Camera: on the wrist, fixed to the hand. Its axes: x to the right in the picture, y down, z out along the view.
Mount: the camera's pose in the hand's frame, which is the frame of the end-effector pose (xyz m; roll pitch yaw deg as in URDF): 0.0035 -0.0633 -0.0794 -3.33 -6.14 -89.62
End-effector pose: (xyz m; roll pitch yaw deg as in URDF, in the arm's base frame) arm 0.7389 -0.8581 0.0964 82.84 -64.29 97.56
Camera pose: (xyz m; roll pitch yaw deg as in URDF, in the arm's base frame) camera 0.6598 -0.8010 0.0680 80.41 24.60 82.90
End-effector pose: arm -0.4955 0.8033 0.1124 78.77 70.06 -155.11
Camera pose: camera -0.4029 0.7740 0.0827 -87.09 19.37 43.34
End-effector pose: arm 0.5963 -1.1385 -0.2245 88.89 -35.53 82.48
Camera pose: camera 0.5241 -1.0881 -0.2752 76.78 53.46 70.24
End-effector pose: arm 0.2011 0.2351 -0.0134 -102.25 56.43 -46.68
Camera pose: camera 0.2007 0.1420 0.0272 -105.07 -31.28 -25.02
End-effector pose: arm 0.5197 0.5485 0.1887 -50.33 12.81 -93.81
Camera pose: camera 0.4182 0.5523 0.1860 -26.15 -54.23 -164.71
